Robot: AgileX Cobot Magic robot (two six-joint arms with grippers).
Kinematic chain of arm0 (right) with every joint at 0, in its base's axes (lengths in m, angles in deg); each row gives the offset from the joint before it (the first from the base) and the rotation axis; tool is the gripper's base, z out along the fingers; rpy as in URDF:
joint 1: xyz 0 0 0.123 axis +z
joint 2: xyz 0 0 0 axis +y
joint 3: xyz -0.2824 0 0.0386 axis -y
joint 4: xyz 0.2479 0 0.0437 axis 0.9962 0 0.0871
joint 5: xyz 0 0 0 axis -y
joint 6: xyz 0.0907 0 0.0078 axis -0.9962 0 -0.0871
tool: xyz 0 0 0 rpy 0 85 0
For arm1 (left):
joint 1: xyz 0 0 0.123 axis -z
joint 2: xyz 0 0 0 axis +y
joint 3: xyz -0.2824 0 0.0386 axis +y
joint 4: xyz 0.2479 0 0.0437 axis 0.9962 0 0.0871
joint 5: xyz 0 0 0 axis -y
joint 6: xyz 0.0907 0 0.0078 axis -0.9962 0 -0.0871
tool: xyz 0 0 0 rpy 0 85 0
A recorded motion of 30 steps. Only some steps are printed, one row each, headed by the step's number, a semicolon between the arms.
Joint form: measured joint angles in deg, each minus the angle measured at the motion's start. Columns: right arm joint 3, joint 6, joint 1, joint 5, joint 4, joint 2; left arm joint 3, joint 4, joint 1, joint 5, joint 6, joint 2.
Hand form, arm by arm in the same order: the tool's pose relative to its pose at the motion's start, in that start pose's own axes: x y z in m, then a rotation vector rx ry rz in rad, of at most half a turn. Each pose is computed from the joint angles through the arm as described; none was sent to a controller.
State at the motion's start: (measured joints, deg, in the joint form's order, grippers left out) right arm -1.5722 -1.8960 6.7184 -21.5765 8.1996 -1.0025; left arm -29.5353 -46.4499 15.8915 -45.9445 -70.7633 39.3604
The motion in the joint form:
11: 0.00 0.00 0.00 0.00 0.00 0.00; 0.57 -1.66 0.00 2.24 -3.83 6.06
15: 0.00 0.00 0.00 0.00 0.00 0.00; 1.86 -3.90 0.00 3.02 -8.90 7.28
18: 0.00 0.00 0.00 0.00 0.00 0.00; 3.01 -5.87 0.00 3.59 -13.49 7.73
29: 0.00 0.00 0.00 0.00 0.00 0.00; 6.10 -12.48 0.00 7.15 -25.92 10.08
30: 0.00 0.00 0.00 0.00 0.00 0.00; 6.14 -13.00 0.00 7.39 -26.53 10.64
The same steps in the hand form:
11: 0.0000 0.0000 0.0000 0.0000 0.0000 0.0000; 0.0059 0.0111 0.0193 0.0258 0.0498 -0.0136
15: 0.0000 0.0000 0.0000 0.0000 0.0000 0.0000; 0.0109 0.0109 0.0255 0.0419 0.0500 0.0233
18: 0.0000 0.0000 0.0000 0.0000 0.0000 0.0000; 0.0148 0.0097 0.0290 0.0514 0.0431 0.0630
29: 0.0000 0.0000 0.0000 0.0000 0.0000 0.0000; 0.0257 0.0106 0.0411 0.0451 0.0254 0.1411
30: 0.0000 0.0000 0.0000 0.0000 0.0000 0.0000; 0.0262 0.0115 0.0427 0.0463 0.0268 0.1391

